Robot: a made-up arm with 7 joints. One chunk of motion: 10 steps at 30 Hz.
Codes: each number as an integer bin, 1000 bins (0 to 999) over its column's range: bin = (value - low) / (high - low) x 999, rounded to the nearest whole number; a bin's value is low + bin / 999 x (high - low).
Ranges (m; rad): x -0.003..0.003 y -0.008..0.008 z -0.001..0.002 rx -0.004..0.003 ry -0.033..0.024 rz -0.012..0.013
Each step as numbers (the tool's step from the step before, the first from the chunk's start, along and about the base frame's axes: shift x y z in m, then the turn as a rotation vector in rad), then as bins.
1 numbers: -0.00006 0.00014 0.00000 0.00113 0.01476 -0.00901
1 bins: 490 508 333 732 837 119
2 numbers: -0.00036 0.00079 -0.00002 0.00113 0.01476 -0.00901
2 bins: 440 549 326 732 837 119
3 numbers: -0.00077 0.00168 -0.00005 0.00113 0.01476 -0.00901
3 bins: 371 604 316 732 837 119
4 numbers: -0.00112 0.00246 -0.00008 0.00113 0.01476 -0.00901
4 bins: 313 653 306 732 837 119
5 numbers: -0.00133 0.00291 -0.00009 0.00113 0.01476 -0.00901
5 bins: 278 681 303 732 837 119
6 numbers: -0.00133 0.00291 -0.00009 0.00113 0.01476 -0.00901
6 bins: 278 681 303 732 837 119
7 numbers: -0.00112 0.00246 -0.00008 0.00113 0.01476 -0.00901
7 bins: 313 653 306 732 837 119
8 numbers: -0.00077 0.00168 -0.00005 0.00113 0.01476 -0.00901
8 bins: 371 604 316 732 837 119
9 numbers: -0.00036 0.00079 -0.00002 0.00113 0.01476 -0.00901
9 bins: 440 549 326 732 837 119
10 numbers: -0.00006 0.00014 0.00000 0.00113 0.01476 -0.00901
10 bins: 490 508 333 732 837 119
